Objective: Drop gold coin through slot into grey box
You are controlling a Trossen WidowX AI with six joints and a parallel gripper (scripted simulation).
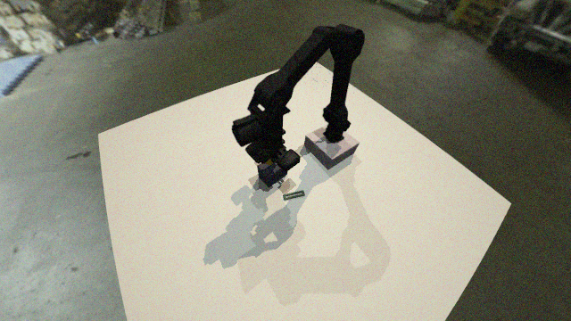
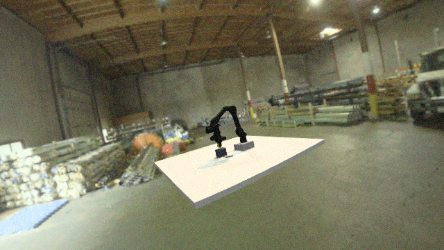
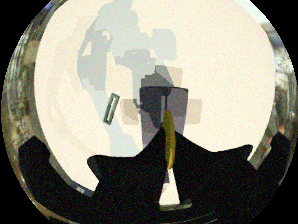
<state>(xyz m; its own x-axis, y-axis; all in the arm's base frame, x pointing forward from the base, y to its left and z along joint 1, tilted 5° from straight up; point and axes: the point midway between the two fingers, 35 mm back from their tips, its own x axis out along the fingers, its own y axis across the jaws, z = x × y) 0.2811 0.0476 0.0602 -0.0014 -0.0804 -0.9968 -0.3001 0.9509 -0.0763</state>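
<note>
Right now my gripper tip is 2 cm below the gold coin.
</note>
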